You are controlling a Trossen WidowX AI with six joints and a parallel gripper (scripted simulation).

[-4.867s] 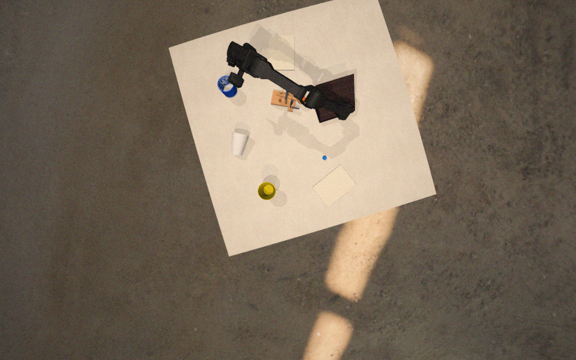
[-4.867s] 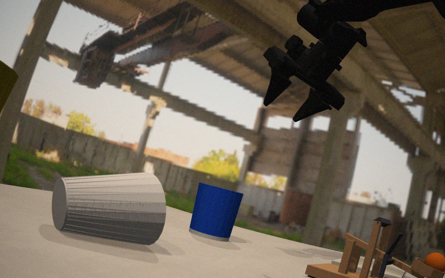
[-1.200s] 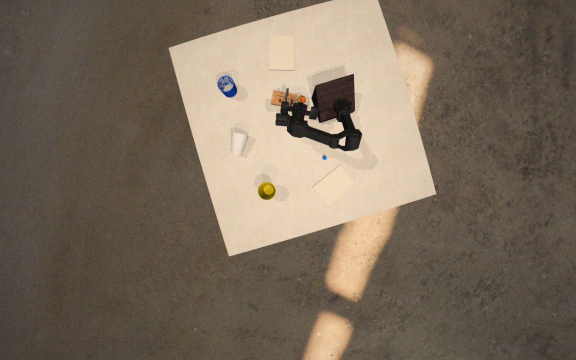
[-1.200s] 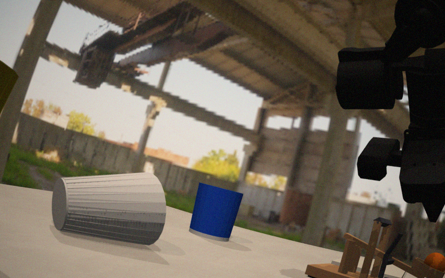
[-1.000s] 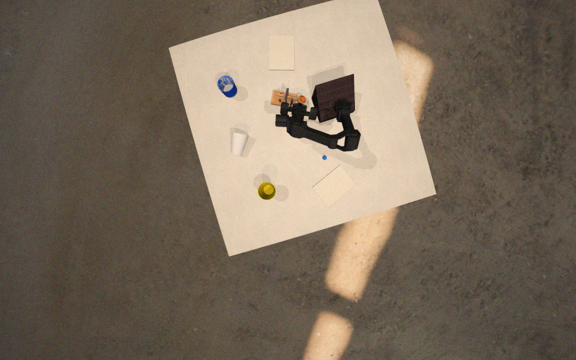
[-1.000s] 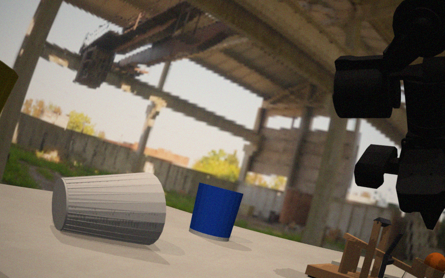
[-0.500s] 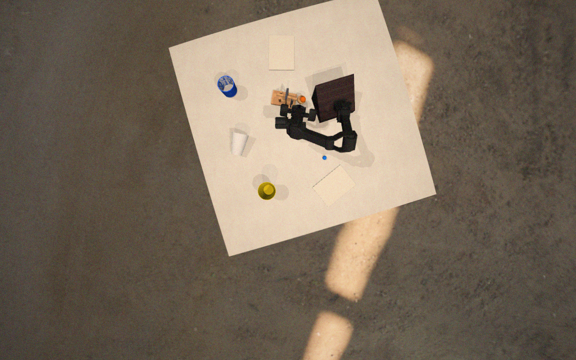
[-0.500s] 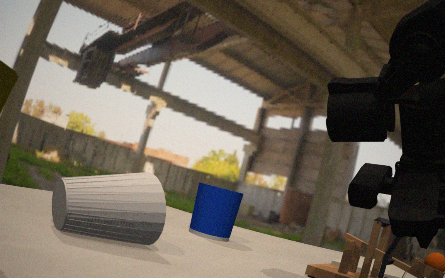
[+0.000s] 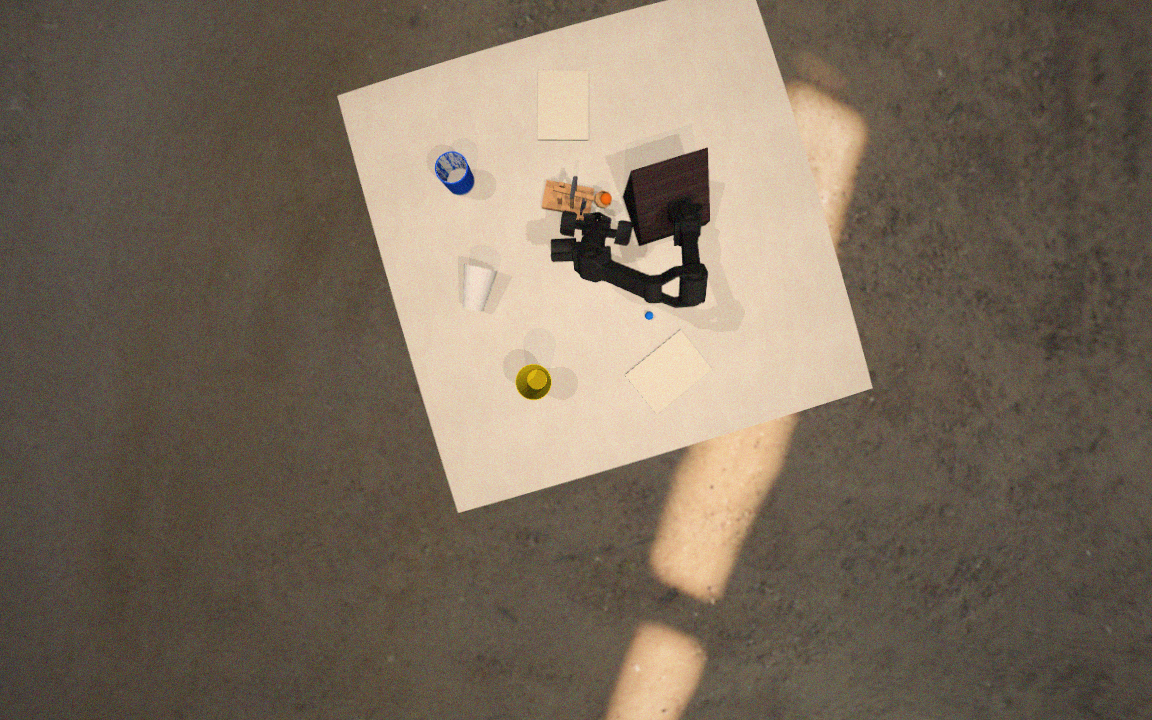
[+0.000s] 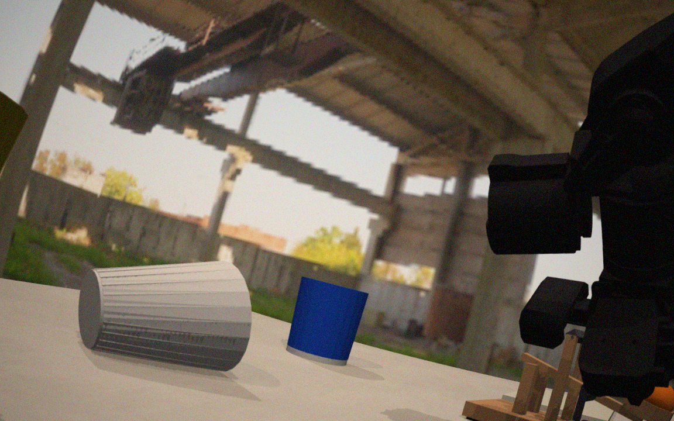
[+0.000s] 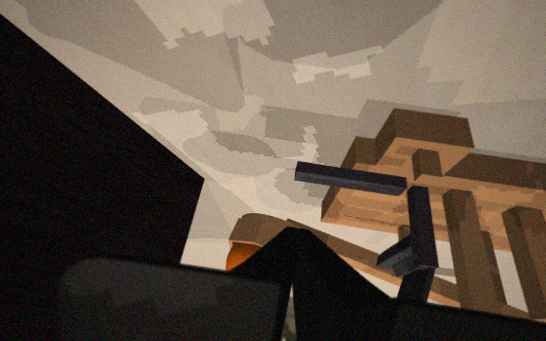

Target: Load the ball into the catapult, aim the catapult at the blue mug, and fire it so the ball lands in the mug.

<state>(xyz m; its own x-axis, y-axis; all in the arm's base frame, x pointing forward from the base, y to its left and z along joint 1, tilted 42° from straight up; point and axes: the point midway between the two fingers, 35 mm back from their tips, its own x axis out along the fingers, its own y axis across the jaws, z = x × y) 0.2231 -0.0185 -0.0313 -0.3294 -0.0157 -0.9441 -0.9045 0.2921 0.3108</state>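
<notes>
Right now the orange ball is 30 mm to the right of my gripper tip and 30 mm behind it. The rest, counted from my gripper tip: wooden catapult (50 mm to the right, 40 mm ahead, 10 mm below); then blue mug (350 mm ahead, 220 mm to the right, 30 mm below); then small blue ball (310 mm to the left, 70 mm behind, 50 mm below).
</notes>
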